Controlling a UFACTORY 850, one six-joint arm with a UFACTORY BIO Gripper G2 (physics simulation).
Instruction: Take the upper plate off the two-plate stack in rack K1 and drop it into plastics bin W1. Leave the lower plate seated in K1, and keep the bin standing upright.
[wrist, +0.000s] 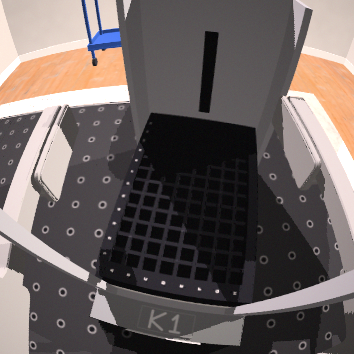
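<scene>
The upper plate (182, 225), black with a grid of square wells, sits in rack K1 (167, 65). The rack has a tall grey back wall with a dark slot, a front label reading K1 and pale front posts that spread to both sides. The lower plate is hidden beneath the upper one. My gripper (178, 150) is partly open and empty, with one finger pad on each side of the stack and a visible gap between each pad and the plate. Bin W1 does not show in the wrist view.
The rack stands on a dark table top (80, 200) dotted with rings, with a pale rim at the back and right. A pale strip runs along the left. A pale object (15, 310) shows at the lower left. A blue cart (106, 39) stands on the wooden floor behind.
</scene>
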